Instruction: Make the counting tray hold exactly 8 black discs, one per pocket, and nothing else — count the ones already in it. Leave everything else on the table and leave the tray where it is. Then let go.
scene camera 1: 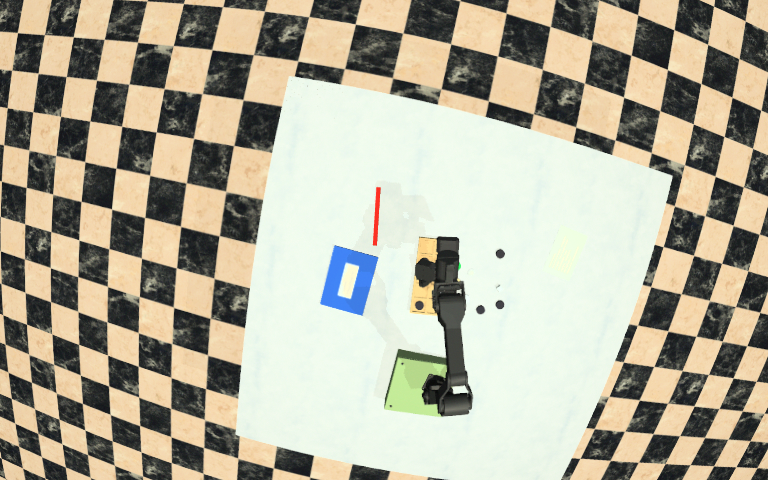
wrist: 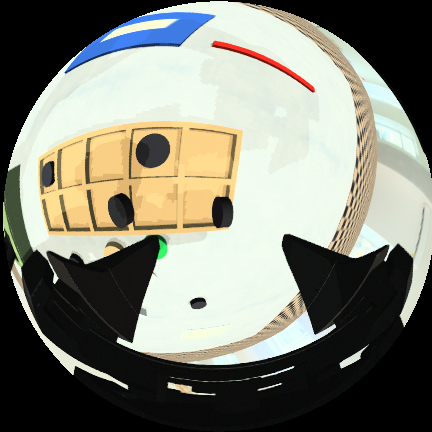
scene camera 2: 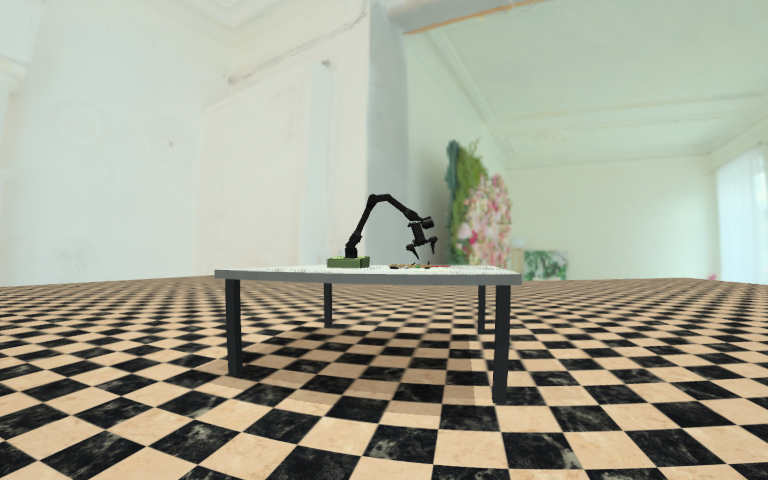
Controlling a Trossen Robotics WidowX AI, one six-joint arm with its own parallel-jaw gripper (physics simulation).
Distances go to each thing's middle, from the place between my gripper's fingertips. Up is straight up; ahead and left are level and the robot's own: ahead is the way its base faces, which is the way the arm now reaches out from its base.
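I find the tan counting tray [scene camera 1: 424, 294] 1 cm to the left of my hand and 5 cm below it, and the tray is also 10 cm behind my hand.
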